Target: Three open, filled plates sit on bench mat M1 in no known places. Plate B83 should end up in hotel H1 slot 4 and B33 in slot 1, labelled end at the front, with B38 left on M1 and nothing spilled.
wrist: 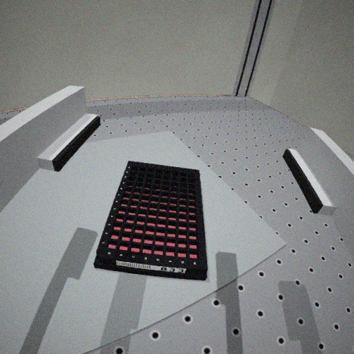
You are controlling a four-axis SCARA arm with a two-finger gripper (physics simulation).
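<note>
A black plate (156, 215) with many wells of red-pink fill lies flat and upright on the pale mat (55, 200) in the wrist view. The barcode label (150, 266) on its near end reads B33. My gripper (196, 120) is open with nothing between its fingers. The fingers are wide apart, one on each side of the plate in the view, and stand above it without touching it. No spill shows on the mat. Plates B83 and B38 and the hotel H1 do not show in this view.
The mat lies on a grey bench with a grid of holes (265, 337). Pale walls (125, 45) stand behind the bench, with a grey upright strip (254, 47) at the back right. Dark shadows fall across the near part of the mat and bench.
</note>
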